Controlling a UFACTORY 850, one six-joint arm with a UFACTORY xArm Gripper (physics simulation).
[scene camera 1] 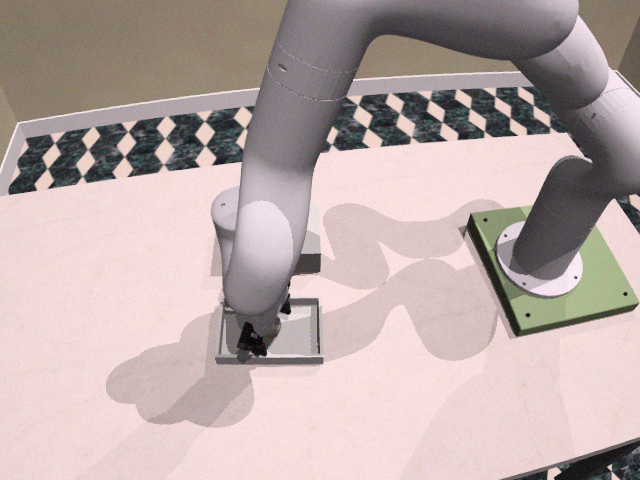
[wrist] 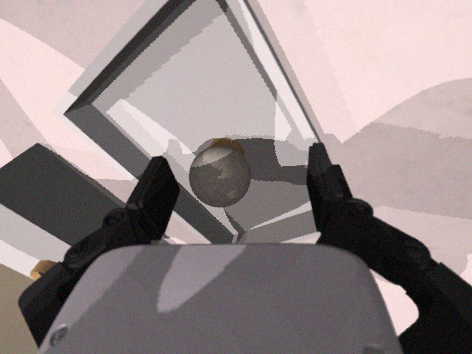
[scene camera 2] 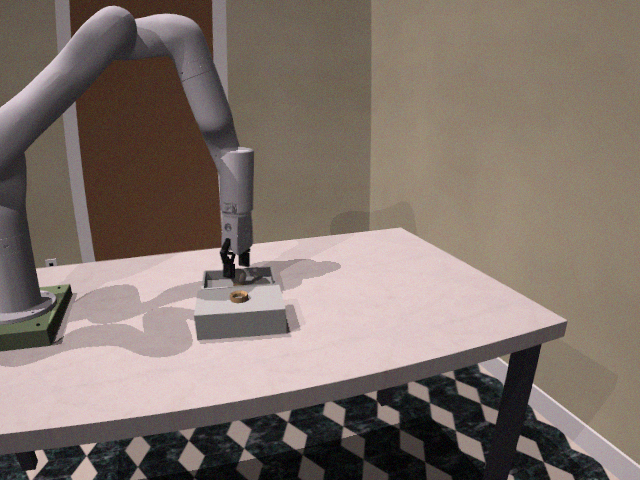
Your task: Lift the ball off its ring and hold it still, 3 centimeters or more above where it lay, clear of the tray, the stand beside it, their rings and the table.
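The brownish-grey ball [scene camera 1: 274, 326] [scene camera 2: 240, 276] [wrist: 219, 176] rests on its orange ring [wrist: 234, 144] inside the grey tray [scene camera 1: 268, 360] [wrist: 112, 137]; most of that ring is hidden under the ball. My gripper [scene camera 1: 269, 328] [scene camera 2: 236, 268] [wrist: 237, 168] is open and points down low over the tray. Its two black fingers stand on either side of the ball in the wrist view, with a gap on each side. The arm and fingers partly cover the ball in scene camera 1.
The grey stand [scene camera 1: 310, 262] [scene camera 2: 240, 324] [wrist: 45, 190] is a block beside the tray, taller than the tray's walls. An orange ring [scene camera 2: 238, 300] [wrist: 41, 270] lies on its top. The arm's green base plate [scene camera 1: 573, 316] [scene camera 2: 25, 338] is bolted down farther along the table.
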